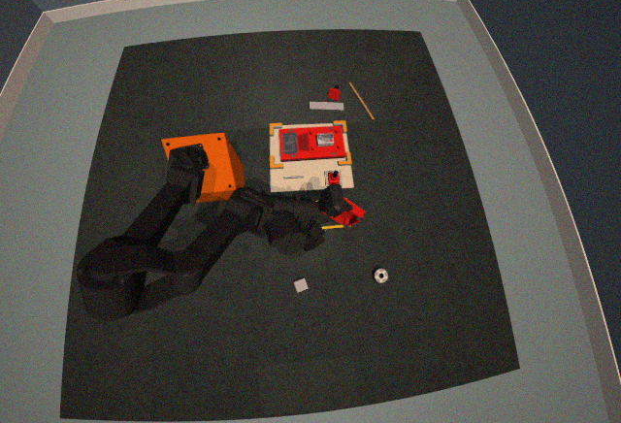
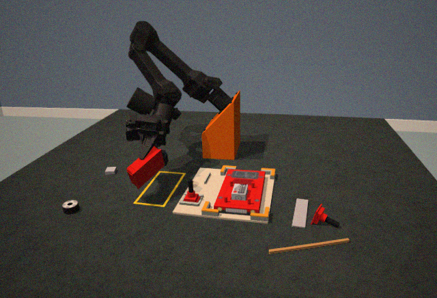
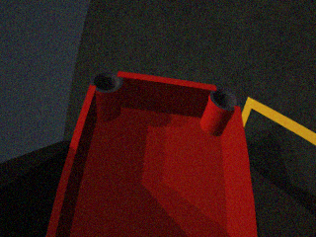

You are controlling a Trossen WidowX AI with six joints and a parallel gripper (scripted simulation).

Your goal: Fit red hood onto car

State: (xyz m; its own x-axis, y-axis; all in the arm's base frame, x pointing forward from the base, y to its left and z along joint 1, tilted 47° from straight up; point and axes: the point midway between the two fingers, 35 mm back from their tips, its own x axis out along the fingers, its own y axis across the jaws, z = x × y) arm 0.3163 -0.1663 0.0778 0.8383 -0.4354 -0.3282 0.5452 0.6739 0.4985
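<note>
Right now my gripper tip is 1 cm to the right of the red hood. The rest, counted from my gripper tip: grey engine block: 25 cm to the left, 6 cm below; wooden stick: 40 cm to the left, 16 cm ahead, 8 cm below; white bar: 39 cm to the left, 8 cm below, 4 cm ahead.
</note>
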